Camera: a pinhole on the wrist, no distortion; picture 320 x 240 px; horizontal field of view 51.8 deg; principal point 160.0 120.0 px. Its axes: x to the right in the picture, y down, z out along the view. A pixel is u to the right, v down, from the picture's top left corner.
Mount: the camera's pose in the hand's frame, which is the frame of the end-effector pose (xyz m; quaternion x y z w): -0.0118 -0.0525 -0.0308 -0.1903 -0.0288 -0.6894 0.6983
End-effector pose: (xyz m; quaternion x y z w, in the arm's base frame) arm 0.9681 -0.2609 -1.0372 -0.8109 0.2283 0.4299 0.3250
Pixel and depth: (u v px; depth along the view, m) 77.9 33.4 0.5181
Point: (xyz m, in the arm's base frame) 0.5571 -0.0977 -1.2686
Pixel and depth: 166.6 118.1 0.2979
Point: 0.8390 -0.1094 -1.1965
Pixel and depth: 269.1 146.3 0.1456
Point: 0.9576 -0.1430 -1.0968
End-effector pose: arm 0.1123 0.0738 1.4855 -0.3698 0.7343 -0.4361 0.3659
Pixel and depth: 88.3 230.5 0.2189
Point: 0.1718 -0.0496 1.3603
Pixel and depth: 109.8 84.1 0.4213
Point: 0.3669 -0.0372 1.2289
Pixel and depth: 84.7 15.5 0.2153
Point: 0.2589 0.0609 1.3769
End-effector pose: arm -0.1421 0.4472 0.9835 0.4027 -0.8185 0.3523 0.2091
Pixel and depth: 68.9 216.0 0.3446
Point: -0.3627 0.2502 0.8675
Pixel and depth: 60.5 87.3 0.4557
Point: -0.3624 0.2528 0.6795
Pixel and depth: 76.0 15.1 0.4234
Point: -0.2786 0.2855 0.6365
